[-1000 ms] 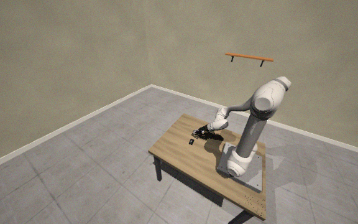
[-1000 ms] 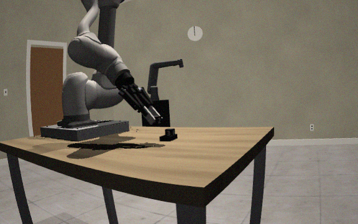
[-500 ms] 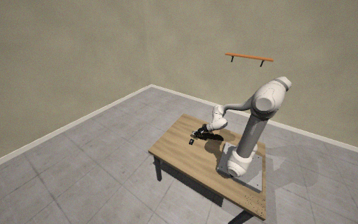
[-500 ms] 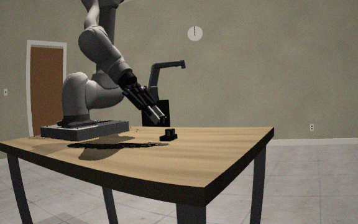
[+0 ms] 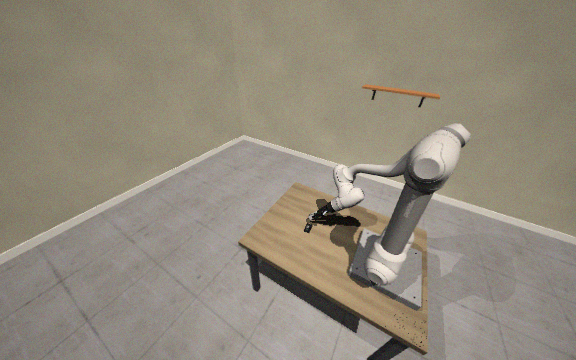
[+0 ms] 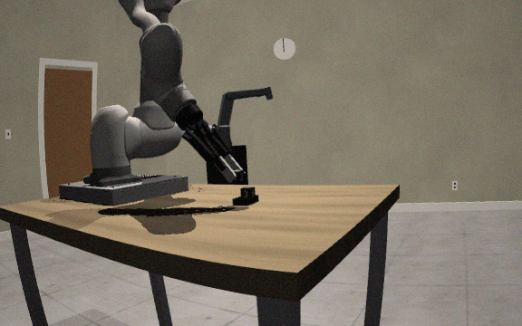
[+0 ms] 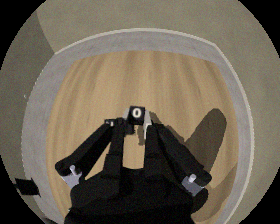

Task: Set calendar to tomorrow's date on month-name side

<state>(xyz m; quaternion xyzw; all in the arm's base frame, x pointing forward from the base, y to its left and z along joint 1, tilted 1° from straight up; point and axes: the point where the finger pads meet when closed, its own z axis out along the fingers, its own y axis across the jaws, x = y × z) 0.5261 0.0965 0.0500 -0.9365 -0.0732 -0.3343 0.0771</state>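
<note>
Right now my hand is 9 cm above the dark calendar tray, 6 cm to the right of it and 1 cm past it. Round my hand: dark cube: 2 cm below, 2 cm ahead, 1 cm to the left.
</note>
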